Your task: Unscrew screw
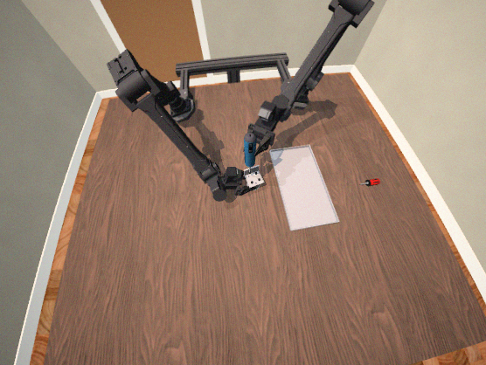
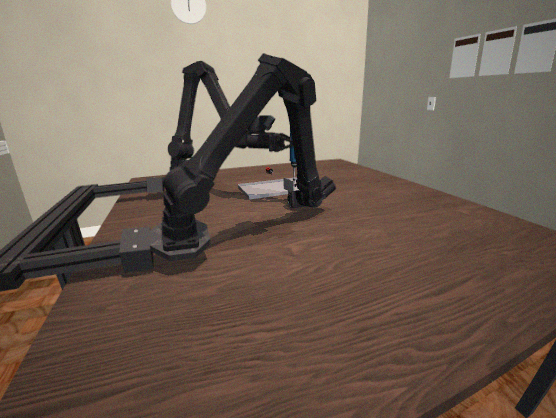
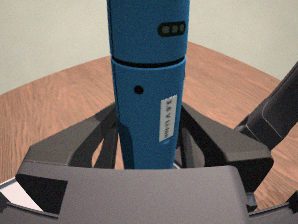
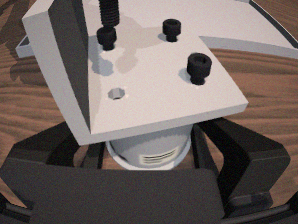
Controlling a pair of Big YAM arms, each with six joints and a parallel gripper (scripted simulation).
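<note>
Right now the joint module body is 10 mm above my right hand. Round my right hand: bracket (50 mm above); flat tray (30 mm ahead, 230 mm to the left, 20 mm below); small red-handled screwdriver (70 mm ahead, 570 mm to the left, 10 mm below).
</note>
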